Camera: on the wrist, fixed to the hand. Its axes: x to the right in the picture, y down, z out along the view.
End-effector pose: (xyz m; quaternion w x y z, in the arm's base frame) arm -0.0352 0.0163 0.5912 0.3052 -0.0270 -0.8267 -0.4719
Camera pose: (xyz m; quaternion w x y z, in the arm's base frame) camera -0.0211 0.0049 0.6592 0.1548 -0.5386 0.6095 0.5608
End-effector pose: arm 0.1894 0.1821 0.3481 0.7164 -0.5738 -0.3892 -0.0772
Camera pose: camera 0.2554 0.1718 0.3259 0.4253 -0.1455 -0.7109 -0.5408
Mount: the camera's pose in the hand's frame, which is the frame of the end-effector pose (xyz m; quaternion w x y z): 0.0274 0.0503 -0.0409 0.7067 -0.0158 -0.0447 -0.7059
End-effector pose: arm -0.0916 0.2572 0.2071 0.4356 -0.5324 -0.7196 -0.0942
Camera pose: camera -0.0289 0.2723 0.2352 0.2008 0.1206 -0.9024 -0.3617
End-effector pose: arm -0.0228 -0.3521 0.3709 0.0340 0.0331 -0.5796 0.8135
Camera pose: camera -0.0554 -0.3294 0.3128 0.5729 0.4684 -0.4006 0.5403
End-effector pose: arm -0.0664 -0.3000 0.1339 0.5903 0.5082 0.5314 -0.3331
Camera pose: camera -0.0254 -0.2438 0.1231 0.2138 -0.0402 0.7131 -0.6664
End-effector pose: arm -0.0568 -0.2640 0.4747 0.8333 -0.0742 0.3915 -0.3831
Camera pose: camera -0.0457 -0.2409 0.4092 0.3348 -0.3591 0.1931 -0.8495
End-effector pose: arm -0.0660 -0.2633 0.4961 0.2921 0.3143 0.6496 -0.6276
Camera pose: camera -0.0437 -0.2206 0.4448 0.2026 0.2691 -0.6778 0.6535
